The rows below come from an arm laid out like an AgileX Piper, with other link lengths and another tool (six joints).
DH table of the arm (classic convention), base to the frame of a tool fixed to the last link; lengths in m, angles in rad. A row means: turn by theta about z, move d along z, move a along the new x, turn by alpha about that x. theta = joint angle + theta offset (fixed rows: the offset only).
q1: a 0, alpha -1.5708, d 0.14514, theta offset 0
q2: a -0.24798, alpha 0, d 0, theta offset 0.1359
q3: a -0.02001, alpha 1.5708, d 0, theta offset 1.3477
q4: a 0, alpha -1.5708, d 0.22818, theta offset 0
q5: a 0, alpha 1.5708, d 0, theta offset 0
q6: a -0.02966, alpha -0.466, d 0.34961, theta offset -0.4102
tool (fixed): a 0, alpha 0, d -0.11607, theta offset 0
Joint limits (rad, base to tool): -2.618..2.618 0..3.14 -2.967..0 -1.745..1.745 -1.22..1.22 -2.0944..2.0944
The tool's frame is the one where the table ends.
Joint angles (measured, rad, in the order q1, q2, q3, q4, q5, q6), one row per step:
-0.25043, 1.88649, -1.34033, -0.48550, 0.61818, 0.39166
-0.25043, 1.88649, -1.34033, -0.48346, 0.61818, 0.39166
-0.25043, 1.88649, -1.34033, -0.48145, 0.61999, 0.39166
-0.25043, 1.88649, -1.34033, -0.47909, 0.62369, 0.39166
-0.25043, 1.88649, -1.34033, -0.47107, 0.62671, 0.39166
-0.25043, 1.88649, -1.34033, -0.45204, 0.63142, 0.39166
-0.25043, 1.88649, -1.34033, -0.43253, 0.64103, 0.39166
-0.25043, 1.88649, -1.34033, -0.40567, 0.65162, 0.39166
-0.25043, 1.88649, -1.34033, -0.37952, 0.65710, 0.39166
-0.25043, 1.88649, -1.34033, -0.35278, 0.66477, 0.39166
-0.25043, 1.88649, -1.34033, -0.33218, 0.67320, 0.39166
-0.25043, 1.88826, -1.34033, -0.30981, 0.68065, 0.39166
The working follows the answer.
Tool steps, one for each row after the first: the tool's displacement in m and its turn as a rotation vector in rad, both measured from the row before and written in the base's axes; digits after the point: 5 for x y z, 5 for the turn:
-0.00005, 0.00018, -0.00018, 0.00177, -0.00045, -0.00090
-0.00043, 0.00009, -0.00040, 0.00178, 0.00120, -0.00164
-0.00083, 0.00003, -0.00066, 0.00213, 0.00284, -0.00258
-0.00082, 0.00058, -0.00109, 0.00704, 0.00097, -0.00479
-0.00141, 0.00155, -0.00227, 0.01667, 0.00009, -0.01031
-0.00244, 0.00147, -0.00289, 0.01733, 0.00453, -0.01233
-0.00277, 0.00230, -0.00363, 0.02388, 0.00388, -0.01576
-0.00162, 0.00255, -0.00291, 0.02307, -0.00067, -0.01346
-0.00206, 0.00268, -0.00318, 0.02382, 0.00130, -0.01431
-0.00209, 0.00212, -0.00272, 0.01864, 0.00343, -0.01166
-0.00196, 0.00247, -0.00353, 0.02060, 0.00385, -0.01203

Tool pose at each row, in the base's axes (x y z in m, rotation vector in rad; rounded; the steps above come from the unrounded poses):
0.44189, -0.21677, 0.11683, -0.26173, 2.73802, 0.03561
0.44184, -0.21659, 0.11665, -0.25997, 2.73753, 0.03773
0.44142, -0.21650, 0.11625, -0.25728, 2.73876, 0.03989
0.44058, -0.21647, 0.11559, -0.25329, 2.74170, 0.04250
0.43976, -0.21589, 0.11450, -0.24481, 2.74257, 0.05097
0.43835, -0.21434, 0.11223, -0.22606, 2.74216, 0.07103
0.43591, -0.21287, 0.10934, -0.20443, 2.74604, 0.09202
0.43314, -0.21057, 0.10572, -0.17622, 2.74848, 0.12100
0.43152, -0.20802, 0.10281, -0.15144, 2.74588, 0.14890
0.42946, -0.20534, 0.09963, -0.12523, 2.74473, 0.17779
0.42737, -0.20322, 0.09691, -0.10391, 2.74590, 0.20052
0.42541, -0.20075, 0.09338, -0.08149, 2.74691, 0.22588

